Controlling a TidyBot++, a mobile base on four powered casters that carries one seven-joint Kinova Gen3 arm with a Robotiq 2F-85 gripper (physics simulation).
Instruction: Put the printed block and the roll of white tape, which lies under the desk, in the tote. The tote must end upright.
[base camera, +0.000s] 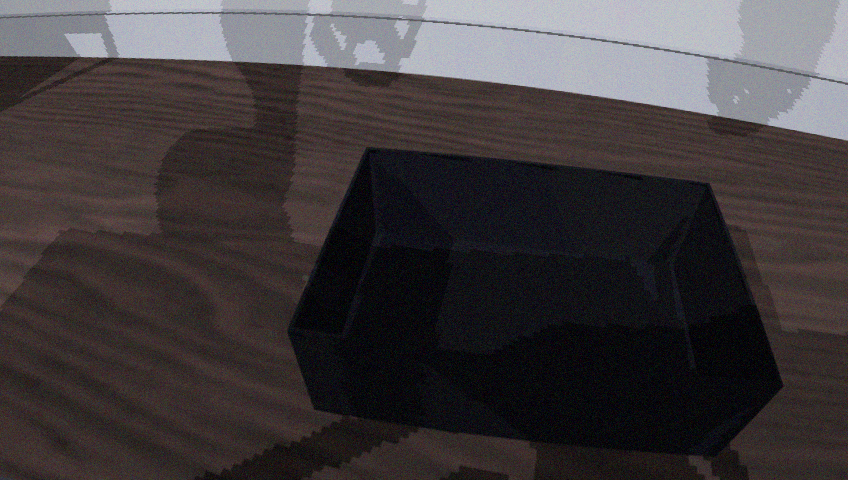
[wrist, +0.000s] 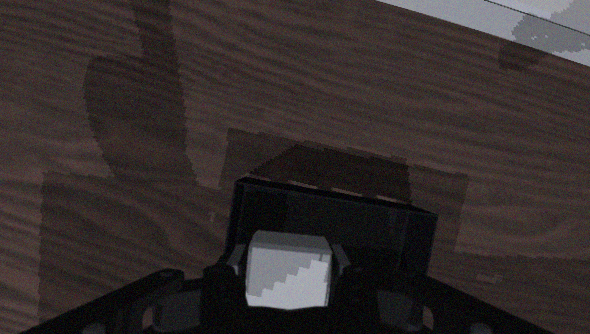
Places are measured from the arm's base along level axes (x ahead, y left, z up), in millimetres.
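Pixels of known places: gripper, fingertip midpoint: (wrist: 288, 262).
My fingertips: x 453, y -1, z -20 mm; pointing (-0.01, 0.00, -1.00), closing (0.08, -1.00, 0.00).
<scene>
Behind a point stands the place of what it marks.
The black tote (base camera: 535, 208) @(y -77, x 454, z -344 mm) (wrist: 325, 215) @(y -71, x 415, z -393 mm) stands upright on the wooden floor, open side up. Its inside is dark and partly shadowed, and no block or tape can be made out in it. My gripper (wrist: 288, 262) @(y -1, x 453, z -20 mm) is shut on a pale grey-white block, which looks like the printed block (wrist: 287, 280) @(y 0, x 452, z 3 mm). The block is held between both fingertips and overlaps the near part of the tote in the wrist view. Its height above the tote is hard to judge. The gripper does not show in the base camera view. The roll of white tape does not show in either view.
The brown wood-grain floor (base camera: 119, 333) @(y 285, x 319, z -396 mm) (wrist: 325, 100) @(y -53, x 614, z -396 mm) surrounds the tote. Beyond it is a pale surface (base camera: 535, 35) @(y -107, x 803, z -315 mm) (wrist: 460, 7) @(y -257, x 780, z -346 mm) with a thin dark line. Shadows of the arm and other shapes fall across the wood, the pale surface and the tote.
</scene>
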